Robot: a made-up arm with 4 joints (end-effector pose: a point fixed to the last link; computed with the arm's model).
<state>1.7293 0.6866 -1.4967 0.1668</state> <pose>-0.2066 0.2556 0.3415 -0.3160 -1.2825 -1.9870</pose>
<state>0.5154 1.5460 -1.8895 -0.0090</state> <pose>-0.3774 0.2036 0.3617 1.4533 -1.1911 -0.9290</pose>
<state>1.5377 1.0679 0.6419 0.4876</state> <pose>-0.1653 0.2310 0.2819 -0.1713 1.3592 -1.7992</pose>
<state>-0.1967 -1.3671 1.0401 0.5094</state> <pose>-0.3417 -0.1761 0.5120 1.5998 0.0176 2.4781</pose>
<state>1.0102 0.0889 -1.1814 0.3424</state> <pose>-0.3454 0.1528 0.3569 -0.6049 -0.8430 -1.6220</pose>
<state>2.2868 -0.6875 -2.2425 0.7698</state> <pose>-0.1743 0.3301 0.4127 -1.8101 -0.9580 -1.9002</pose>
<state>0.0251 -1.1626 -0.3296 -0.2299</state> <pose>-0.3533 -0.0893 0.4643 -1.7624 -0.8328 -0.8298</pose>
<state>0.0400 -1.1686 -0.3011 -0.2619</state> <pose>-0.3563 -0.0877 0.4651 -1.7825 -0.7877 -0.8330</pose>
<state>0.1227 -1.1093 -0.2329 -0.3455</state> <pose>-0.3669 -0.0764 0.4581 -1.7767 -0.6180 -0.8428</pose>
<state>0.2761 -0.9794 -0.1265 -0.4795</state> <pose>-0.3832 -0.0519 0.4422 -1.7031 -0.3372 -0.8617</pose>
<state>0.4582 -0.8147 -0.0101 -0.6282</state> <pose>-0.3970 -0.0177 0.4214 -1.5473 -0.0504 -0.8886</pose>
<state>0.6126 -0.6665 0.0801 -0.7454</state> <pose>-0.4025 0.0151 0.4028 -1.3701 0.1449 -0.9156</pose>
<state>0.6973 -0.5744 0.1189 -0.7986</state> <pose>-0.4021 0.0344 0.3914 -1.2571 0.2241 -0.9316</pose>
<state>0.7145 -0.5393 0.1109 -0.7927</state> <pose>-0.4002 0.0391 0.3872 -1.2281 0.2223 -0.9346</pose>
